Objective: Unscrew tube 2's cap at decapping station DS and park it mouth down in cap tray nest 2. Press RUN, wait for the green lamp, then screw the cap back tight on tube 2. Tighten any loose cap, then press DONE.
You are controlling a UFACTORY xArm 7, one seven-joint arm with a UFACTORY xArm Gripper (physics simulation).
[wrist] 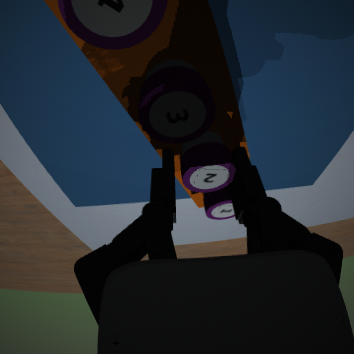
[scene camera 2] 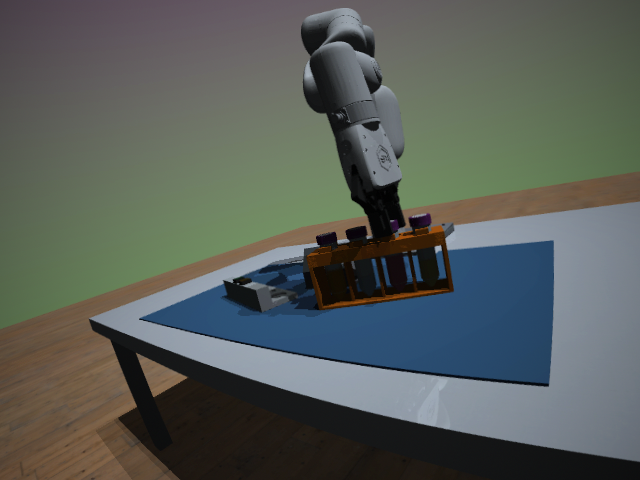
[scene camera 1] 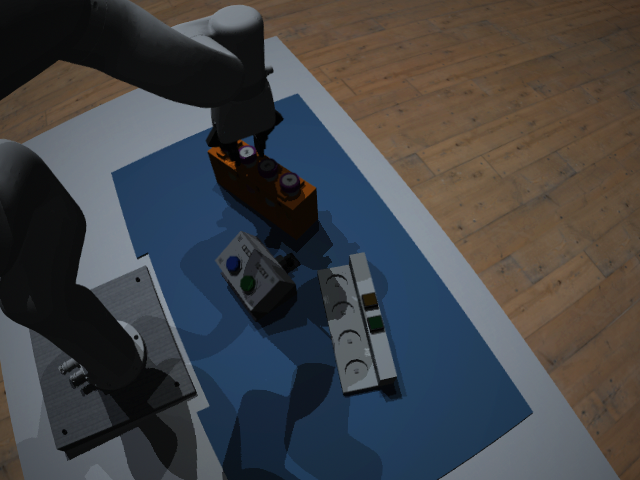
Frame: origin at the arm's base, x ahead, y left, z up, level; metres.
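Where they show: gripper, fingertip midpoint: [wrist: 201, 162] [scene camera 2: 391, 232] [scene camera 1: 247, 156]; arm's base at its link origin: [scene camera 1: 112, 355].
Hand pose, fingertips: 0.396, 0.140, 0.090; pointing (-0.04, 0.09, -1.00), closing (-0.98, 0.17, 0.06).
Things, the pixels of their top centre, and the offset from my fingertips, as dx, dy, dz. "pt": a spot on its surface instead. Level surfaces: height alone.
- orange tube rack at its top centre: [wrist: 191, 129] [scene camera 2: 373, 236] [scene camera 1: 258, 165] +0.003, -0.030, -0.001
- blue mat at its surface level: dz -0.104
- tube 2's cap at its top centre: [wrist: 209, 177] [scene camera 2: 386, 222] [scene camera 1: 246, 152] -0.002, -0.005, +0.017
- Cap 3 at its top centre: [wrist: 177, 115] [scene camera 2: 355, 228] [scene camera 1: 267, 165] +0.009, -0.056, +0.017
- cap 4 at its top centre: [scene camera 1: 289, 179] [scene camera 2: 325, 234] +0.020, -0.106, +0.017
- Cap 1 at its top centre: [wrist: 225, 210] [scene camera 2: 419, 215] -0.014, +0.046, +0.017
- grey cap tray at its top centre: [scene camera 1: 355, 314] [scene camera 2: 252, 274] -0.026, -0.337, -0.051
- blue button at a spot on its surface: [scene camera 1: 232, 263] pt -0.132, -0.152, -0.035
- green button at a spot on its surface: [scene camera 1: 247, 284] pt -0.133, -0.199, -0.035
- grey strip with an amber square, surface spot: [scene camera 1: 369, 300] pt +0.006, -0.333, -0.051
- green square at a spot on its surface: [scene camera 1: 375, 324] pt -0.013, -0.370, -0.051
An orange tube rack [scene camera 1: 270, 200] [scene camera 2: 375, 248] [wrist: 116, 67] stands on the blue mat [scene camera 1: 442, 333] at the back. It holds tubes with purple numbered caps. My gripper [scene camera 1: 239, 143] [scene camera 2: 385, 229] [wrist: 201, 162] reaches down over the rack and is shut on tube 2's cap [scene camera 1: 247, 152] [scene camera 2: 394, 225] [wrist: 208, 175], which sits a little higher than its neighbours. Cap 3 [scene camera 1: 268, 167] [wrist: 175, 114] and cap 4 [scene camera 1: 290, 181] [wrist: 112, 14] lie beyond it. Cap 1 [wrist: 221, 211] [scene camera 2: 420, 220] is on the near side in the wrist view. The grey cap tray [scene camera 1: 338, 352] with several round nests lies right of centre.
A grey slanted box [scene camera 1: 263, 286] [scene camera 2: 256, 292] with a blue button [scene camera 1: 232, 263] and a green button [scene camera 1: 247, 284] stands in front of the rack. A grey strip with an amber square [scene camera 1: 369, 300] and a green square [scene camera 1: 375, 324] lies along the tray. The arm's base plate [scene camera 1: 137, 305] is at the left.
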